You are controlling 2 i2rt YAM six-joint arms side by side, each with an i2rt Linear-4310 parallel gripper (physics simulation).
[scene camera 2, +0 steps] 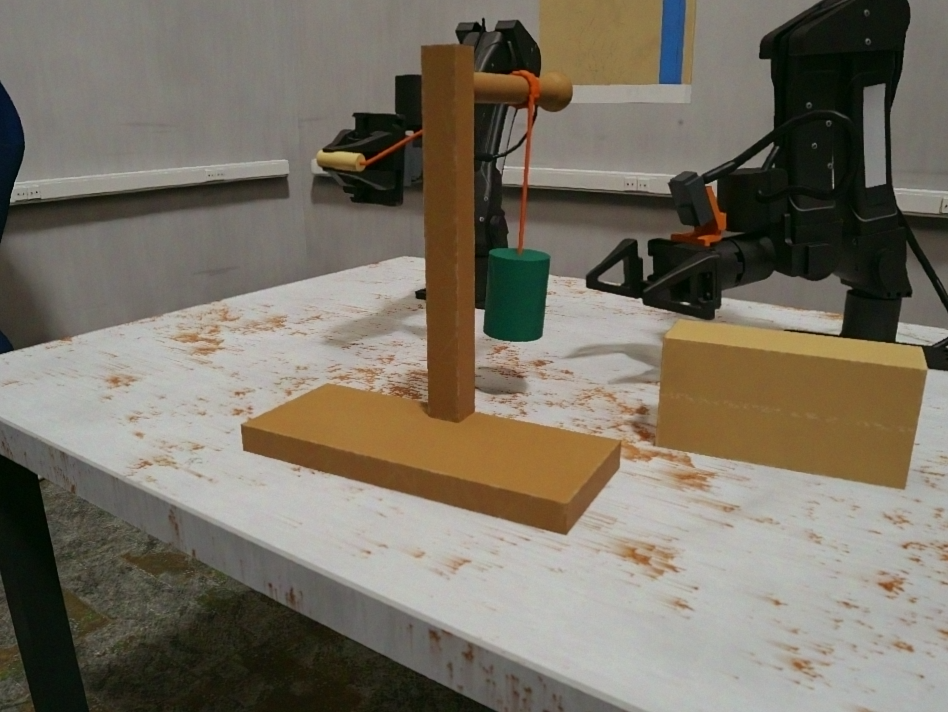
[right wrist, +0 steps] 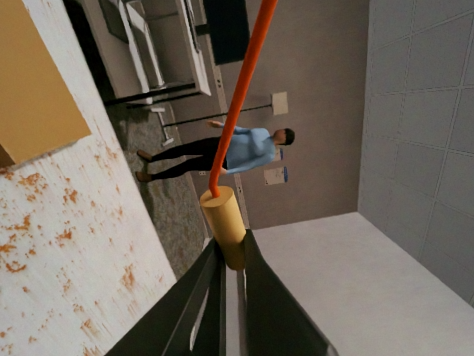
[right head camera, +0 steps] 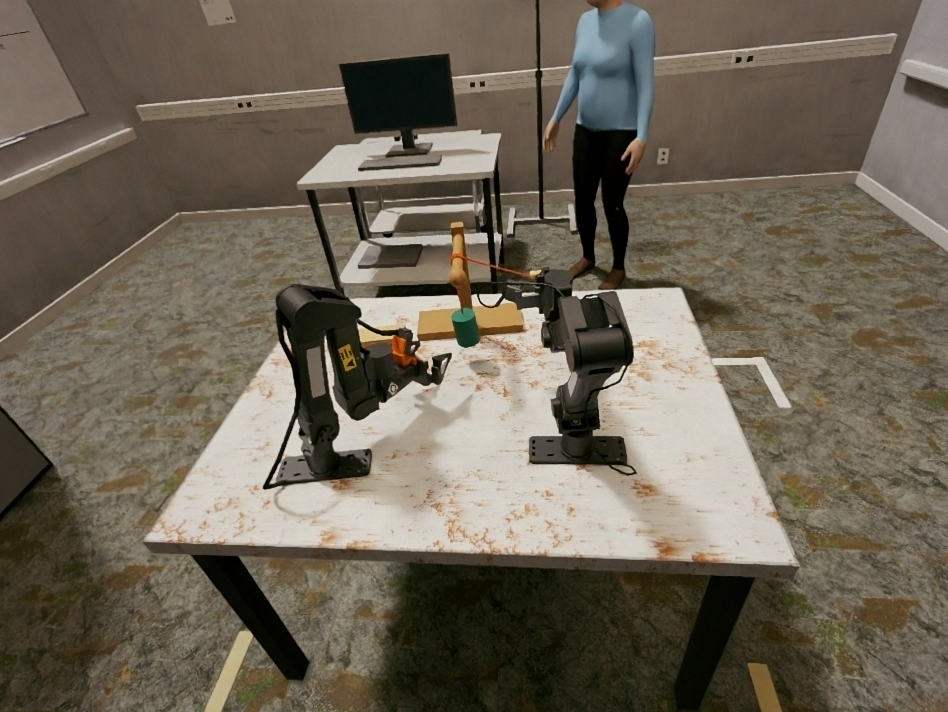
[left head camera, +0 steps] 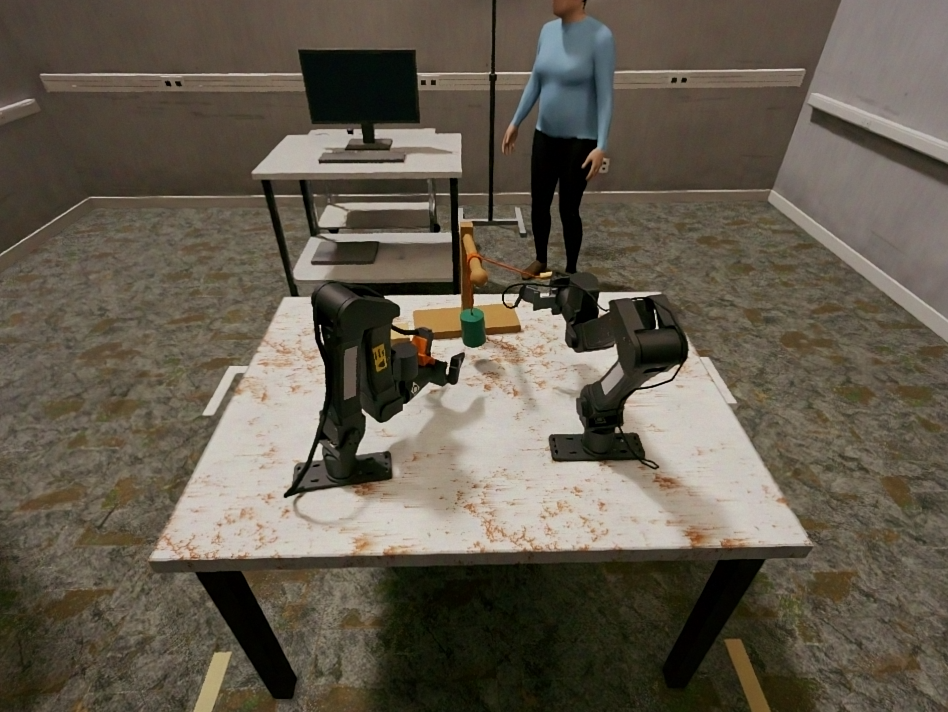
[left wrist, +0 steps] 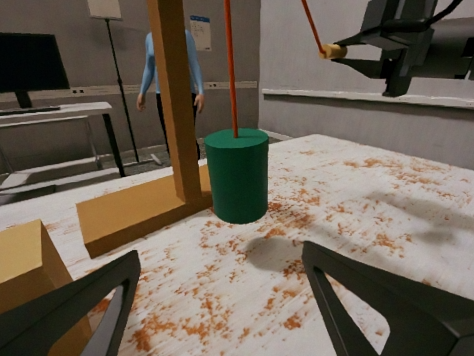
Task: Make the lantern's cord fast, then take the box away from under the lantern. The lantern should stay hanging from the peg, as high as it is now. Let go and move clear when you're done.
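Frame: origin at the left arm's base, x back, y right, z up, level; millimetres.
Seen in the pictures: left gripper, fingertip midpoint: (scene camera 2: 612,289) (right head camera: 435,348) (left head camera: 446,348) (left wrist: 223,254); right gripper, fingertip midpoint: (scene camera 2: 326,159) (right wrist: 234,237) (right head camera: 545,271) (left head camera: 555,273) (left wrist: 333,52); left arm's base at its link origin: (right head camera: 325,467) (left head camera: 343,472); right arm's base at its link origin: (scene camera 2: 478,302) (right head camera: 576,451) (left head camera: 595,448).
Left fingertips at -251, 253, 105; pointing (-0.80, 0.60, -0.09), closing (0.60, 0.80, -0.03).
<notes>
Offsets run from my left fingertips to a thing's top centre, as dx, dy, dz. "*": to the spot under its first point.
The green lantern @[-71, +77, +44] (left head camera: 473,328) (right head camera: 464,328) (scene camera 2: 517,295) (left wrist: 237,177) hangs upright above the table on the orange cord (scene camera 2: 524,183) (left wrist: 231,75) (right wrist: 235,110). The cord wraps around the wooden peg @[* -135, +69, +195] (scene camera 2: 498,88) near its knob and runs to a pale wooden toggle @[-82, +272, +138] (scene camera 2: 341,160) (left wrist: 336,51) (right wrist: 225,220). My right gripper (right wrist: 234,237) is shut on that toggle, out to the side of the post at about peg height. My left gripper (scene camera 2: 619,289) (left wrist: 223,254) is open and empty, beside the lantern and apart from it. The tan box @[-101, -183, -5] (scene camera 2: 789,406) (left wrist: 20,255) stands on the table, not under the lantern.
The post @[-198, +83, +225] (scene camera 2: 448,229) (left wrist: 175,100) rises from a flat wooden base (scene camera 2: 383,452) (left wrist: 125,215). The box is to the right of this base in scene camera 2. A cart with a monitor (left head camera: 360,85) (right head camera: 398,93) and a person in light blue (left head camera: 574,76) (right head camera: 613,68) are behind the table.
</notes>
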